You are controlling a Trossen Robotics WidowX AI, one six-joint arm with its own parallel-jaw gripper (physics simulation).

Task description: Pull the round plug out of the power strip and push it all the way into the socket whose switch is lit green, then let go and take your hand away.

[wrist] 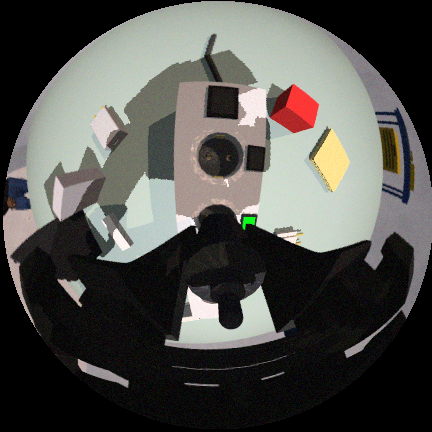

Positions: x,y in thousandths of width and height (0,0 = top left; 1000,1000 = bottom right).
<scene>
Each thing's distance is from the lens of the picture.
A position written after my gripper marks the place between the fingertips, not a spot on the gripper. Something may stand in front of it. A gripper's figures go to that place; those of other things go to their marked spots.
my gripper (510,531): 10 cm
round black plug (520,617): 6 cm
</scene>
